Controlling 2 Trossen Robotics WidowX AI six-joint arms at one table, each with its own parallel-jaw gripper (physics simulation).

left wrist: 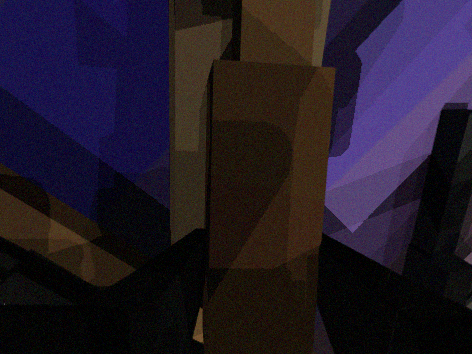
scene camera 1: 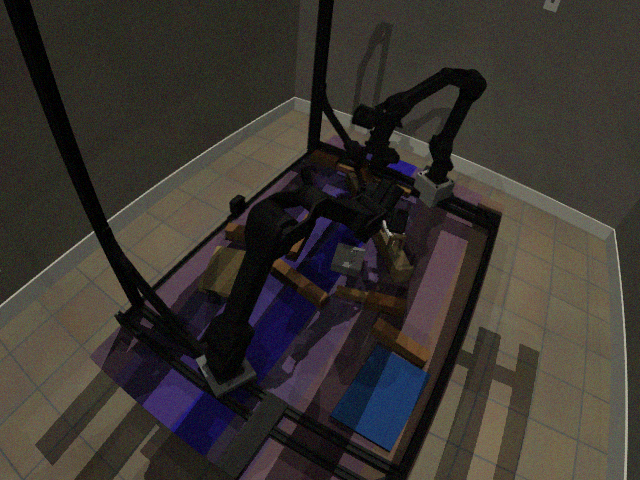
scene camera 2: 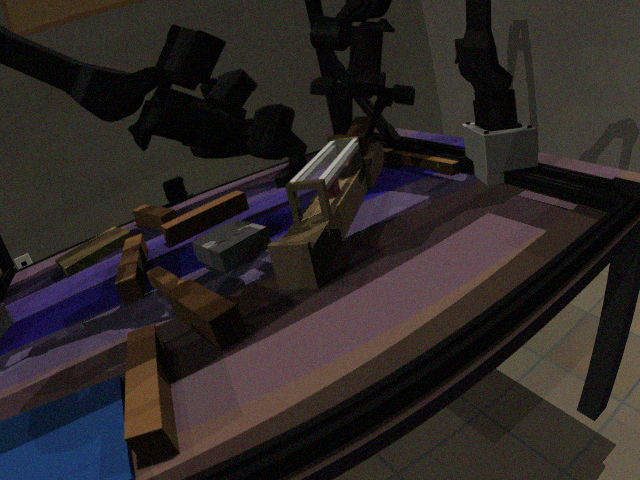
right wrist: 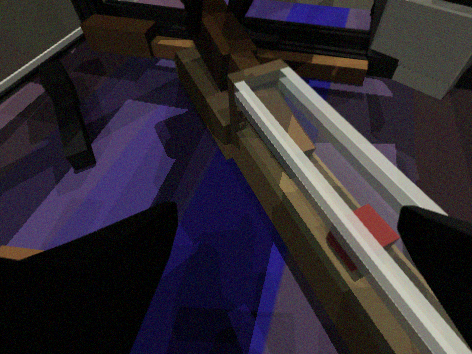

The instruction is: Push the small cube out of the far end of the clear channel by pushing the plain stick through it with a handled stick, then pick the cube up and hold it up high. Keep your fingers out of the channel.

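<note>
The clear channel (right wrist: 305, 168) (scene camera 2: 323, 159) (scene camera 1: 396, 254) has white rails on a tan base and lies on the table. The small red cube (right wrist: 373, 225) (scene camera 2: 335, 187) sits inside it. The plain stick (right wrist: 287, 123) lies in the channel, with a gap between its end and the cube. My left gripper (left wrist: 256, 241) (scene camera 1: 366, 169) (scene camera 2: 368, 119) is shut on the brown handled stick (left wrist: 263, 158) (right wrist: 218, 42) at the channel's far mouth. My right gripper (right wrist: 285, 214) (scene camera 1: 385, 221) is open and empty, hovering over the cube's end of the channel.
A grey block (scene camera 1: 348, 257) (scene camera 2: 230, 243) lies beside the channel. Several loose wooden blocks (scene camera 1: 299, 281) (scene camera 1: 400, 340) (scene camera 2: 199, 305) lie around it. A blue mat (scene camera 1: 380, 395) lies at the front. Black frame posts (scene camera 1: 318, 71) stand at the table's edges.
</note>
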